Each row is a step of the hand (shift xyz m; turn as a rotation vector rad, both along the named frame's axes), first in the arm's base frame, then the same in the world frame.
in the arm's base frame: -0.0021 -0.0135 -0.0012 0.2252 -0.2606 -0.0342
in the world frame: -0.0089 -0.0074 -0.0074 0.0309 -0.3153 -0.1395
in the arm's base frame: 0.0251 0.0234 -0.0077 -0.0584 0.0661 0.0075
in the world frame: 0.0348 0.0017 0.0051 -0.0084 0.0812 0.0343
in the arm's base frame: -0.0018 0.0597 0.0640 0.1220 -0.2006 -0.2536
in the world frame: 0.0113 0.0215 0.0841 0.0619 -0.1367 -0.3113
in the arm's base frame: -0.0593 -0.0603 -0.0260 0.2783 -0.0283 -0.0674
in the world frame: -0.0701 0.0065 -0.0536 0.2147 -0.1821 -0.0596
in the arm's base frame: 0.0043 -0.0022 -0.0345 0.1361 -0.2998 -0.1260
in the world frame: 0.0136 0.0066 -0.0314 -0.0273 -0.2538 -0.2431
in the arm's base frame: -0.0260 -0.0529 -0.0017 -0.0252 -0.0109 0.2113
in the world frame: -0.0491 -0.0182 -0.0271 -0.0962 -0.0577 0.1812
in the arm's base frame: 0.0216 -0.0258 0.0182 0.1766 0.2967 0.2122
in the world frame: -0.0047 -0.0376 0.0053 0.2304 0.0174 0.3330
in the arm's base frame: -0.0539 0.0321 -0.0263 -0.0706 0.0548 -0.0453
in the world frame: -0.0131 0.0658 -0.0111 -0.0062 0.0983 -0.0183
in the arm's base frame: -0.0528 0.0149 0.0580 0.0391 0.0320 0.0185
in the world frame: -0.0505 0.0267 0.0558 0.0413 -0.0100 0.0330
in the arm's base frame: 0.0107 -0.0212 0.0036 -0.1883 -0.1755 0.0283
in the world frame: -0.0053 -0.0226 -0.0060 -0.2508 -0.0035 -0.0645
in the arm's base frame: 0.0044 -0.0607 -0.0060 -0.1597 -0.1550 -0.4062
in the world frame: -0.0294 -0.0422 -0.0330 -0.0714 0.1292 -0.4390
